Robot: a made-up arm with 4 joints. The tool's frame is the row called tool.
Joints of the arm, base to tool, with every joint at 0 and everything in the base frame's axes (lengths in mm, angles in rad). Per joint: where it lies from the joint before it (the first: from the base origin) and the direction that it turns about. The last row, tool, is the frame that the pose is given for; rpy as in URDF.
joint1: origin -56 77 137 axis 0.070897 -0.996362 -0.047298
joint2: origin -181 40 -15 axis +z
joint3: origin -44 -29 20 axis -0.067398 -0.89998 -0.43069
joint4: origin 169 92 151 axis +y
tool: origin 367 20 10 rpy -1.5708 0 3.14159
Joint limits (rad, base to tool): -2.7..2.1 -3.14..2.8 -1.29..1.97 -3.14..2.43
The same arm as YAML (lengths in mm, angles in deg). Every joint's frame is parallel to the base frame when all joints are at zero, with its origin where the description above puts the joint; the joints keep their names.
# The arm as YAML. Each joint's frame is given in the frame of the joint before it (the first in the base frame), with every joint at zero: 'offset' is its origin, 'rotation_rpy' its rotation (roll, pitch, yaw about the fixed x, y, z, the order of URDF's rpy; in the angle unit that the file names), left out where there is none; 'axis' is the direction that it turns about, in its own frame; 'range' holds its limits. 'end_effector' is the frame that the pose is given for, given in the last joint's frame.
length_unit: mm
angle_unit: deg
chain:
  - id: joint1
    offset: [-56.0, 77.0, 137.0]
    axis: [0.070897, -0.996362, -0.047298]
    range: [-154.7, 120.32]
  - id: joint2
    offset: [-181.0, 40.0, -15.0]
    axis: [0.0, 0.0, 1.0]
    range: [-179.91, 160.43]
  - id: joint3
    offset: [-44.0, -29.0, 20.0]
    axis: [-0.067398, -0.89998, -0.43069]
    range: [-73.91, 112.87]
  - id: joint4
    offset: [169.0, 92.0, 151.0]
    axis: [0.0, 1.0, 0.0]
    range: [-179.91, 139.23]
end_effector:
  offset: [367.0, 20.0, 10.0]
  rotation_rpy: [-90.0, 0.0, 180.0]

